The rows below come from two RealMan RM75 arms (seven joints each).
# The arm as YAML. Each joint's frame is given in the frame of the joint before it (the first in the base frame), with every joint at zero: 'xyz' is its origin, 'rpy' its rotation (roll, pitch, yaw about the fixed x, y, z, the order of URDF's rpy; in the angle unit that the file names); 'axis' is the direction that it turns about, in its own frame. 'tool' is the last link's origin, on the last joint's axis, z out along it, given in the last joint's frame.
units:
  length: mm
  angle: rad
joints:
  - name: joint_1
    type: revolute
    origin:
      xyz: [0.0, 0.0, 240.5]
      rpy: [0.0, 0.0, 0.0]
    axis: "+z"
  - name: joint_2
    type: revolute
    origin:
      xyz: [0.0, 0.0, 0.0]
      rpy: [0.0, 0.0, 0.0]
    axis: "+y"
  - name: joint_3
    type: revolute
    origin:
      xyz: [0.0, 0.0, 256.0]
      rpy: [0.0, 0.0, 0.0]
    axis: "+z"
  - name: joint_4
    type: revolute
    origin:
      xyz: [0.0, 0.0, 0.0]
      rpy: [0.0, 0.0, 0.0]
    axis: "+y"
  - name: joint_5
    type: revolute
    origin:
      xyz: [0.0, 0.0, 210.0]
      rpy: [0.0, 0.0, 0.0]
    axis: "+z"
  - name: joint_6
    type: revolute
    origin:
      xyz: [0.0, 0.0, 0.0]
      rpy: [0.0, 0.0, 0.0]
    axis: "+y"
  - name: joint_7
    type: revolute
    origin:
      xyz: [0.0, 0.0, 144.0]
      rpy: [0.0, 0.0, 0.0]
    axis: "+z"
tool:
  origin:
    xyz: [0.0, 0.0, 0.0]
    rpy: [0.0, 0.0, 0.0]
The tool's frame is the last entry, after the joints.
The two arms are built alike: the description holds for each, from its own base.
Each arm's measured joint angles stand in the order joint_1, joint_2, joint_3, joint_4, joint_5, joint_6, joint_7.
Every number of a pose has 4 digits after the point. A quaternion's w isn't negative.
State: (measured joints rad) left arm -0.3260 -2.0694 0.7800 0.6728 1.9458 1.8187 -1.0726; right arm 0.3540 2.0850 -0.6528 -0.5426 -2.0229 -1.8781 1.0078
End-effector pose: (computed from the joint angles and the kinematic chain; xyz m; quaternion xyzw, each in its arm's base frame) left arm -0.2889 0.2463 0.0003 -0.9533 -0.1059 -0.2749 0.0664; right arm 0.2876 0.2332 -0.0121 -0.9369 0.1240 0.3228 0.0508
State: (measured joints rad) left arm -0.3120 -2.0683 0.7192 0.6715 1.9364 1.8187 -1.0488; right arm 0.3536 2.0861 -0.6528 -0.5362 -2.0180 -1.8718 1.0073
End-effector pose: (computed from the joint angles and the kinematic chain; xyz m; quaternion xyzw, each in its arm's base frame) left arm -0.2950 0.2464 0.0088 -0.9466 -0.1082 -0.2860 0.1018; right arm 0.2876 0.2334 -0.0133 -0.9358 0.1268 0.3246 0.0532
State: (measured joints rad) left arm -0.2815 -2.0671 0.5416 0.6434 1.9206 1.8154 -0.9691; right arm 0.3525 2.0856 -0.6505 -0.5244 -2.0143 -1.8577 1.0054
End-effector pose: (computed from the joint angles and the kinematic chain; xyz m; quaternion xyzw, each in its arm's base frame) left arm -0.3133 0.2435 0.0290 -0.9218 -0.1151 -0.3120 0.1993; right arm 0.2892 0.2337 -0.0149 -0.9347 0.1327 0.3246 0.0586
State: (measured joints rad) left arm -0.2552 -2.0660 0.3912 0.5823 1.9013 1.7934 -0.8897; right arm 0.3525 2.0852 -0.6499 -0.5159 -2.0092 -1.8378 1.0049
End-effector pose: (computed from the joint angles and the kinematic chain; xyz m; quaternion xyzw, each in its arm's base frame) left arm -0.3314 0.2370 0.0404 -0.8900 -0.1307 -0.3300 0.2862; right arm 0.2908 0.2353 -0.0164 -0.9342 0.1382 0.3222 0.0661
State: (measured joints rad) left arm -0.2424 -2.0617 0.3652 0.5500 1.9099 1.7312 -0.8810; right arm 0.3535 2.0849 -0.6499 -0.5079 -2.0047 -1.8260 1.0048
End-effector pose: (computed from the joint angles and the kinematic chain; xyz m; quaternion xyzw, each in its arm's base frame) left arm -0.3445 0.2353 0.0381 -0.8827 -0.1598 -0.3139 0.3112; right arm 0.2915 0.2363 -0.0176 -0.9334 0.1421 0.3219 0.0700
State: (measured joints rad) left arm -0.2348 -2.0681 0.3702 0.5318 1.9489 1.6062 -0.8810; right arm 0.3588 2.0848 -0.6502 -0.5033 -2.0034 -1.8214 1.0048
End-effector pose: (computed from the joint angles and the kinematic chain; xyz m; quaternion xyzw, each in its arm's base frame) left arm -0.3616 0.2363 0.0264 -0.8848 -0.1994 -0.2660 0.3265; right arm 0.2906 0.2379 -0.0183 -0.9334 0.1419 0.3221 0.0701
